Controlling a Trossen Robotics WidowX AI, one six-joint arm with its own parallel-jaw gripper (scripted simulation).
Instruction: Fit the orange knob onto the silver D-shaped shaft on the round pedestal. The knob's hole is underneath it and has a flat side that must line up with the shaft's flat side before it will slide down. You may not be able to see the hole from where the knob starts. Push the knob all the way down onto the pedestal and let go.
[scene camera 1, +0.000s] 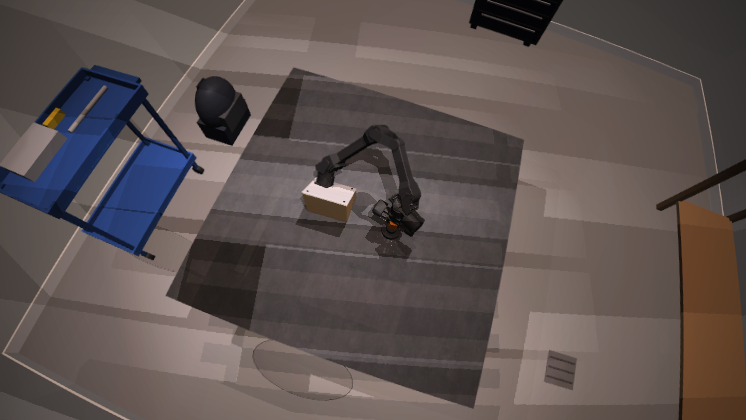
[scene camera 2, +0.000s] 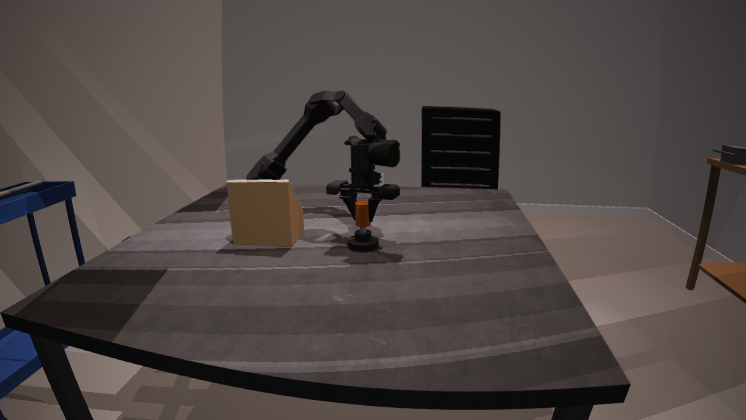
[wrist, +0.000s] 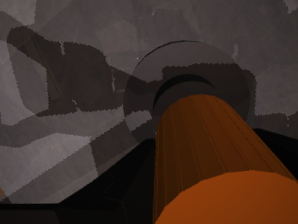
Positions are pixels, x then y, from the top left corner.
My gripper (wrist: 202, 143) is 10 cm from the lens. An orange knob (wrist: 207, 157): 6 cm from the lens. A round dark pedestal (wrist: 180, 68): 14 cm from the lens. The marked spots on the round dark pedestal and the orange knob are 9 cm apart.
